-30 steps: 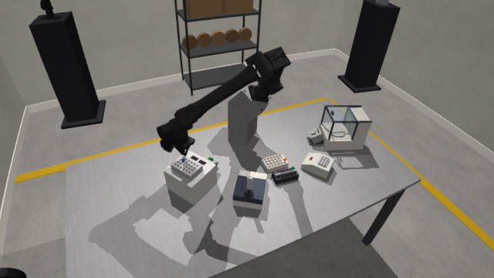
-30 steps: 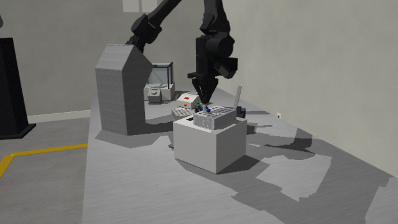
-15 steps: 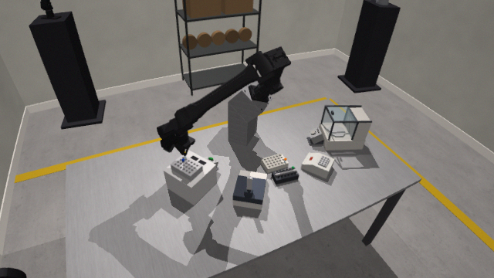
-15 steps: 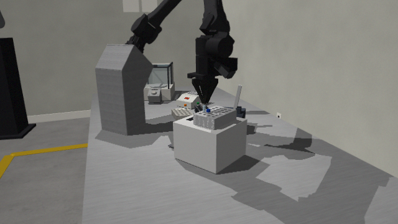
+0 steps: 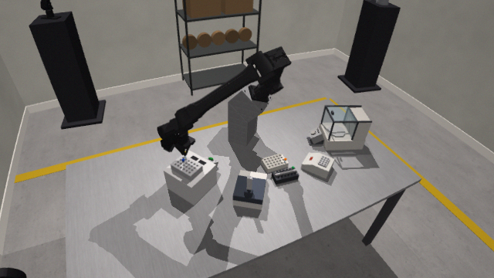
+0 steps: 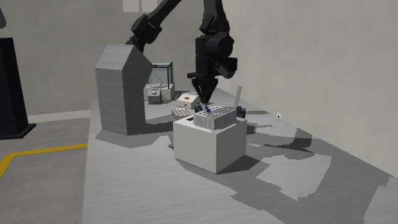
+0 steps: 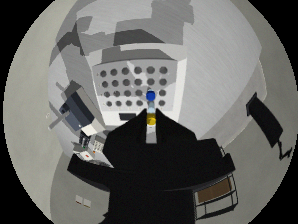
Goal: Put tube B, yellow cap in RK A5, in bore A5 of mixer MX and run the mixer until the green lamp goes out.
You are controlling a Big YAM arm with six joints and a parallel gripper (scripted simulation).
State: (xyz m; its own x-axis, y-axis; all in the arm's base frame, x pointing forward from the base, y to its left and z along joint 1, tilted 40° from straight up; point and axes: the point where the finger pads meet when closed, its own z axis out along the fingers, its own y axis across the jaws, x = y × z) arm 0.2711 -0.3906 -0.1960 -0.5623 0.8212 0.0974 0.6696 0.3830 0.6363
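Now: hand 4 cm short of the grey shaking block and 6 cm above it. From my hand the other things lie so: black magnet block (9 cm ahead, 50 cm to the left, 19 cm below); green start key (8 cm behind, 14 cm to the left, 14 cm below); tube rack RK (2 cm behind, 48 cm to the left, 19 cm below).
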